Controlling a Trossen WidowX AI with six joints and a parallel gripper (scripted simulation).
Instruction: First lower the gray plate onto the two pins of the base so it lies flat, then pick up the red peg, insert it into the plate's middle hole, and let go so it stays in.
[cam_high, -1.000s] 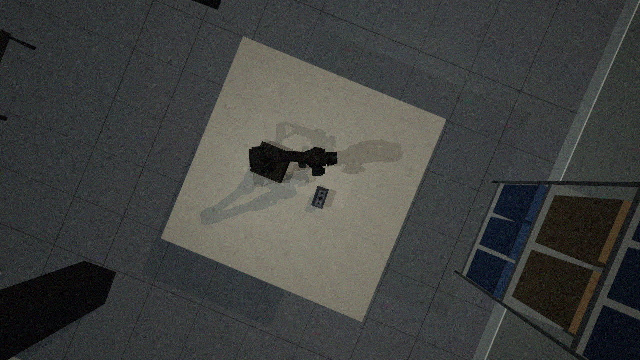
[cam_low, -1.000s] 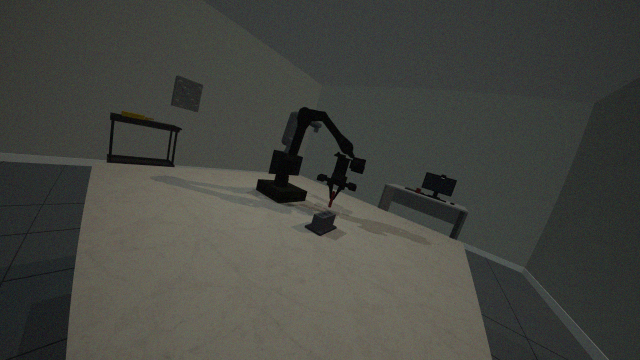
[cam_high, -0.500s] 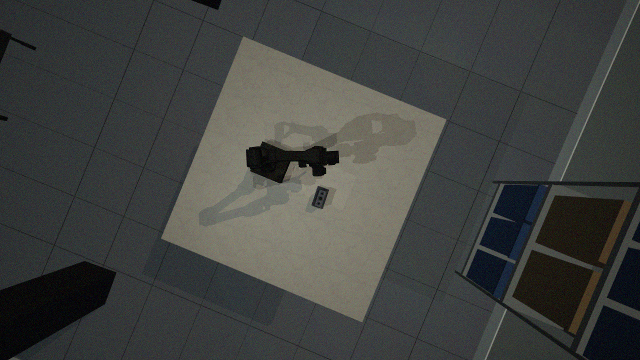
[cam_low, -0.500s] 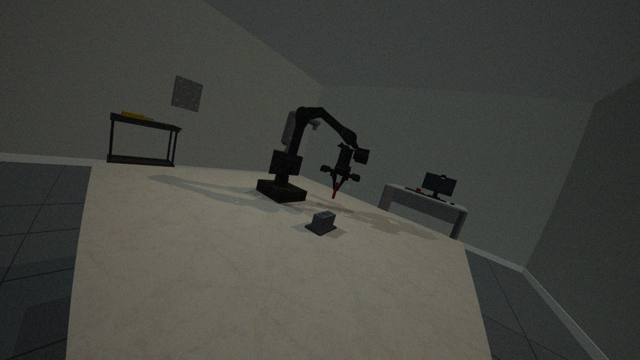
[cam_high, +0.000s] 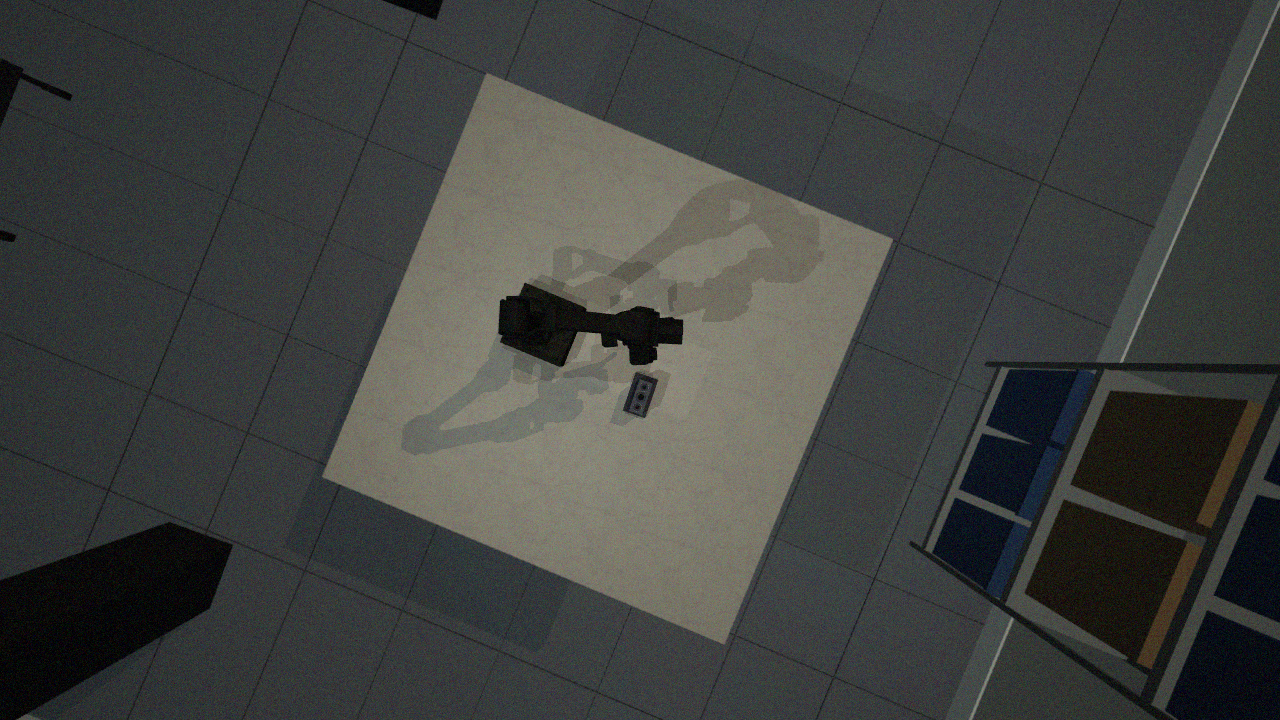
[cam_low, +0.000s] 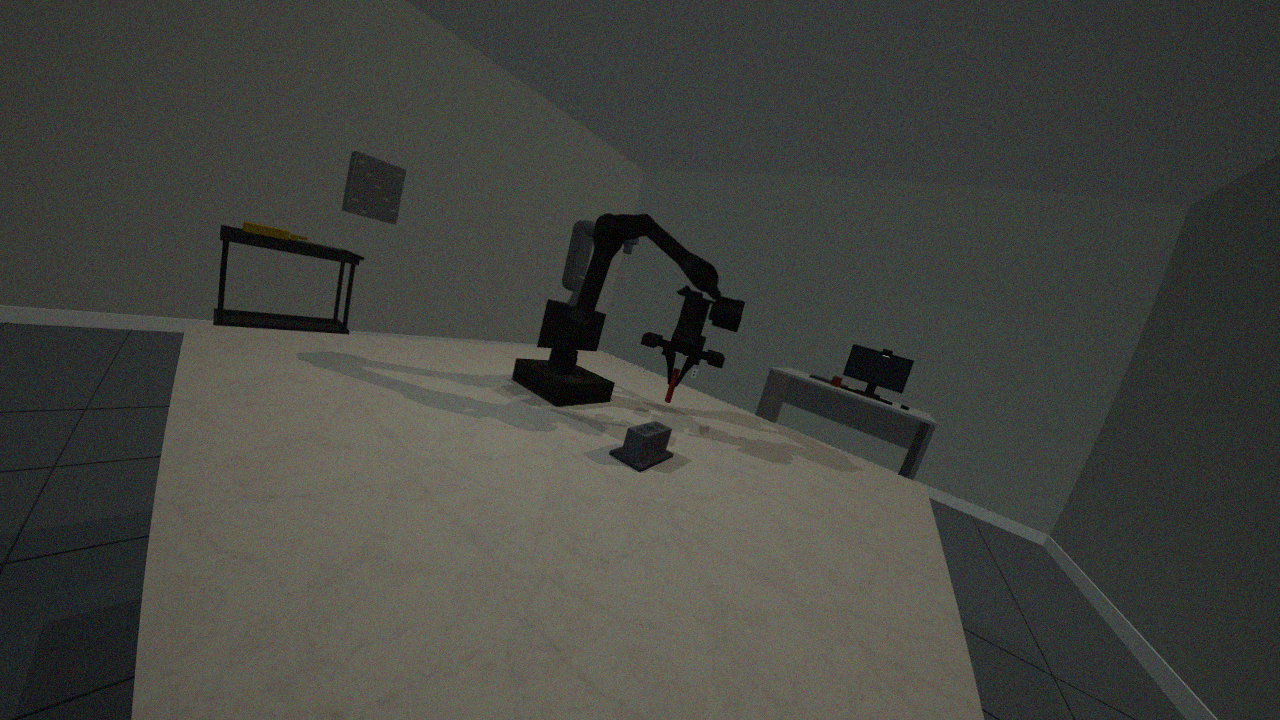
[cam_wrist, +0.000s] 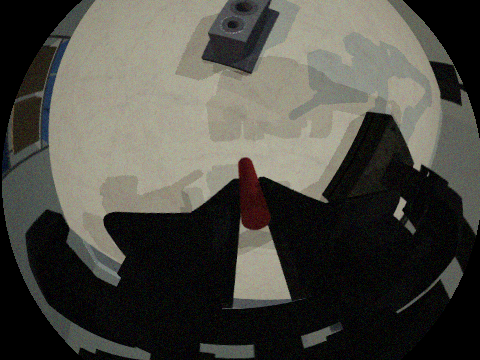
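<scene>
Right now the gray plate is 7 cm ahead of my gripper tip, 16 cm to the right of it and 7 cm below it. The rest, counted from my gripper tip: red peg (right at my gripper tip); then dark base (6 cm ahead, 16 cm to the right, 10 cm below).
</scene>
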